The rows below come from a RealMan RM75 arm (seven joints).
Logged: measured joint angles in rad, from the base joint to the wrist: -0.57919, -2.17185, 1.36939, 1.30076, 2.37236, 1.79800, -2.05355; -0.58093, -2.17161, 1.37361, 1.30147, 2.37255, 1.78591, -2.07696; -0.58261, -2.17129, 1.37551, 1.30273, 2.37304, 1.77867, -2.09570; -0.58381, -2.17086, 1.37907, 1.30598, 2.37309, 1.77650, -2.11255; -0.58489, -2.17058, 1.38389, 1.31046, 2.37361, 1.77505, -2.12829; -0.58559, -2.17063, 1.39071, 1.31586, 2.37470, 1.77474, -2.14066; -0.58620, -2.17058, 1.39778, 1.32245, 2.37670, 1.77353, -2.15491; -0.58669, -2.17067, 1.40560, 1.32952, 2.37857, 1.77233, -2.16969; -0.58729, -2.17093, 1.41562, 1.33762, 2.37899, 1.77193, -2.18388; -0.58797, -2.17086, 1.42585, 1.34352, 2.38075, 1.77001, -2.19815; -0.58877, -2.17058, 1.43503, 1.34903, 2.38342, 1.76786, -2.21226; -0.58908, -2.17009, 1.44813, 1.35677, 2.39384, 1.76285, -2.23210; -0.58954, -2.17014, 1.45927, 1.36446, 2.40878, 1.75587, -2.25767; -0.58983, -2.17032, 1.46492, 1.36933, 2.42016, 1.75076, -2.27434; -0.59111, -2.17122, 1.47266, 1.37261, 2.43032, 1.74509, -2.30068; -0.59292, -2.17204, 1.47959, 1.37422, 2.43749, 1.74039, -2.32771; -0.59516, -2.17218, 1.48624, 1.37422, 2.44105, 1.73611, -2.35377; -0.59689, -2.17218, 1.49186, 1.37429, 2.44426, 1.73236, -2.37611
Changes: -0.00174, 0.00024, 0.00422, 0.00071, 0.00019, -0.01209, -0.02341; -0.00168, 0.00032, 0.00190, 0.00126, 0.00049, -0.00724, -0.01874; -0.00120, 0.00043, 0.00356, 0.00325, 0.00005, -0.00217, -0.01685; -0.00108, 0.00028, 0.00482, 0.00448, 0.00052, -0.00145, -0.01574; -0.00070, -0.00005, 0.00682, 0.00540, 0.00109, -0.00031, -0.01237; -0.00061, 0.00005, 0.00707, 0.00659, 0.00200, -0.00121, -0.01425; -0.00049, -0.00009, 0.00782, 0.00707, 0.00187, -0.00120, -0.01478; -0.00060, -0.00026, 0.01002, 0.00810, 0.00042, -0.00040, -0.01419; -0.00068, 0.00007, 0.01023, 0.00590, 0.00176, -0.00192, -0.01427; -0.00080, 0.00028, 0.00918, 0.00551, 0.00267, -0.00215, -0.01411; -0.00031, 0.00049, 0.01310, 0.00774, 0.01042, -0.00501, -0.01984; -0.00046, -0.00005, 0.01114, 0.00769, 0.01494, -0.00698, -0.02557; -0.00029, -0.00018, 0.00565, 0.00487, 0.01138, -0.00511, -0.01667; -0.00128, -0.00090, 0.00774, 0.00328, 0.01016, -0.00567, -0.02634; -0.00181, -0.00082, 0.00693, 0.00161, 0.00717, -0.00470, -0.02703; -0.00224, -0.00014, 0.00665, 0.00000, 0.00356, -0.00428, -0.02606; -0.00173, 0.00000, 0.00562, 0.00007, 0.00321, -0.00375, -0.02234
